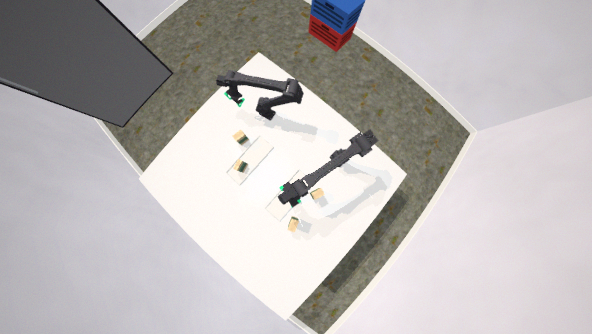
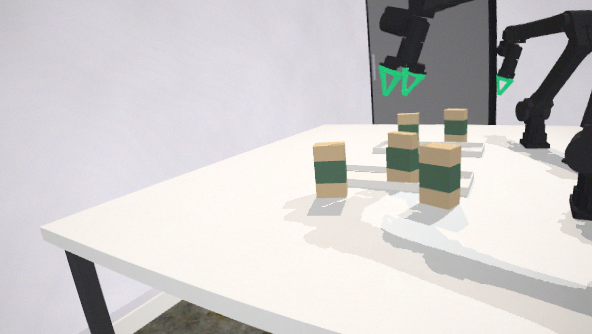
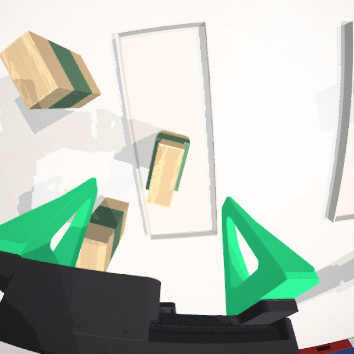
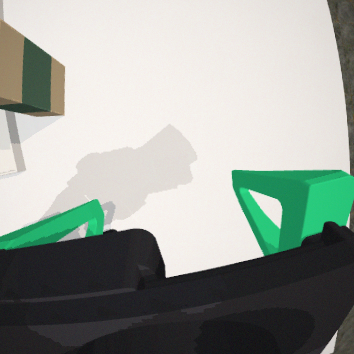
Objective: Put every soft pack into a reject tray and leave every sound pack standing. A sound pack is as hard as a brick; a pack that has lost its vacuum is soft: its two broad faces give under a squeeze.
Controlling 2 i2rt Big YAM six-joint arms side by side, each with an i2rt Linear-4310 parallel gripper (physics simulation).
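Places are measured from the left arm's base along level axes (x ahead, y left, z up), in metres.
Where they show: left gripper, between the fingertips: [image 2: 394,95] [image 3: 161,192]; right gripper, between the fingertips: [image 1: 235,103] [image 2: 498,94] [image 4: 165,192]; right arm's base, origin of its link: [image 1: 267,113] [image 2: 534,145].
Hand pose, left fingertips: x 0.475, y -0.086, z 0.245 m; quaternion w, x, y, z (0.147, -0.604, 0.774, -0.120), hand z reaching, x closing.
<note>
Things, the pixels of their centre, and the offset from my left fingertips. Level surfaces: height alone.
- fourth pack, middle of its body: [image 2: 408,131] [image 1: 240,165] 0.091 m ahead, 0.406 m right, 0.172 m down
- far tray, middle of its body: [image 2: 428,147] [image 1: 249,159] 0.015 m ahead, 0.407 m right, 0.234 m down
- white table, height of its surface: 0.245 m down
Five tan packs with green bands stand upright. One pack [image 2: 402,157] [image 3: 167,170] stands inside the near tray [image 1: 276,209] [image 2: 367,184] [image 3: 160,75]; two more, one [image 1: 293,224] [image 2: 330,170] [image 3: 55,72] and another [image 1: 317,194] [image 2: 439,175] [image 3: 102,235], stand outside it. A fourth pack [image 1: 240,166] [image 2: 408,125] stands in the far tray [image 1: 257,152] [image 2: 477,149]; a fifth [image 1: 240,137] [image 2: 455,125] [image 4: 32,75] stands beside it. My left gripper [image 1: 290,195] [image 2: 397,94] [image 3: 161,192] is open and empty above the near tray's pack. My right gripper [image 1: 234,100] [image 4: 165,192] is open and empty, raised near the table's edge.
The white table [image 1: 210,200] [image 2: 200,240] carries both trays and arms. Blue and red crates [image 1: 332,25] stand on the floor beyond the table. A dark cabinet-like panel [image 1: 75,50] [image 2: 430,95] is past the far end.
</note>
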